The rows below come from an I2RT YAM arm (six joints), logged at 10 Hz.
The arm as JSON. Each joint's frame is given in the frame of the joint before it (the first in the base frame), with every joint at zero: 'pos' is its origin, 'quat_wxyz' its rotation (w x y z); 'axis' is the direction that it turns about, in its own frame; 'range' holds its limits. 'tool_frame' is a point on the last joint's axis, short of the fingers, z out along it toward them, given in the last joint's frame.
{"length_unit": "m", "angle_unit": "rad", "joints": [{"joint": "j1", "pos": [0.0, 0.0, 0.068], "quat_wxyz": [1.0, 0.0, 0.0, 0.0], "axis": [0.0, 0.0, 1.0], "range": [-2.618, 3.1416]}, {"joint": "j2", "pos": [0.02, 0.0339, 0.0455], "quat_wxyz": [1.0, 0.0, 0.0, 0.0], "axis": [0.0, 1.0, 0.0], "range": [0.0, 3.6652]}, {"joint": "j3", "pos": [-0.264, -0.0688, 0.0], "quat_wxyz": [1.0, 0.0, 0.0, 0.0], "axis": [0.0, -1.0, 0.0], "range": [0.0, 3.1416]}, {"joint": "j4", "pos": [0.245, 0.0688, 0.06], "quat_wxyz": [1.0, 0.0, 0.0, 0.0], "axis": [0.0, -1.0, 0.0], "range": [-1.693, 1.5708]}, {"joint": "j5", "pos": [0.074, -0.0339, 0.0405], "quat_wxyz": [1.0, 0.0, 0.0, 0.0], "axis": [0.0, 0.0, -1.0], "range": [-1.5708, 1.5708]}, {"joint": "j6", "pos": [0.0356, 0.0, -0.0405], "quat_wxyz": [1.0, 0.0, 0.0, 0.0], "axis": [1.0, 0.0, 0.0], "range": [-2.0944, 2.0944]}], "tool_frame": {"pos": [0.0, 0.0, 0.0], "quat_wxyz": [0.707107, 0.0, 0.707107, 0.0]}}
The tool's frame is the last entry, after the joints.
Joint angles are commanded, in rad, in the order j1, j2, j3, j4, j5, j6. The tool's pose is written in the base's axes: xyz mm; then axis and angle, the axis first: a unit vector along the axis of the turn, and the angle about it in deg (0 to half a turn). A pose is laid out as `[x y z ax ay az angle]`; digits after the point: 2 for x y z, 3 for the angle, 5 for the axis.
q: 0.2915 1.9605 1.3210 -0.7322 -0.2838 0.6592
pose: [355.44 117.06 153.60 0.16631 0.97128 0.17019 177.356]
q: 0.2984 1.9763 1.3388 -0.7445 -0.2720 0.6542
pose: [357.58 119.99 152.12 0.16201 0.97327 0.16281 177.581]
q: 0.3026 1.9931 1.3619 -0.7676 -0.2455 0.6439
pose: [360.14 121.49 151.24 0.15759 0.97643 0.14747 177.676]
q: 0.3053 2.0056 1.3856 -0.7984 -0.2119 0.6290
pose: [362.07 121.96 151.87 0.15186 0.98004 0.12826 177.696]
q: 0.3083 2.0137 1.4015 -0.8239 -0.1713 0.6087
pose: [362.89 121.93 152.25 0.14309 0.98399 0.10624 177.439]
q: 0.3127 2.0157 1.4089 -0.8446 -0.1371 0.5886
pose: [362.08 122.18 152.89 0.13294 0.98725 0.08750 177.273]
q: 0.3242 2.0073 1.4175 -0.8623 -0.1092 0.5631
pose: [360.43 125.22 157.72 0.11562 0.99048 0.07466 176.549]
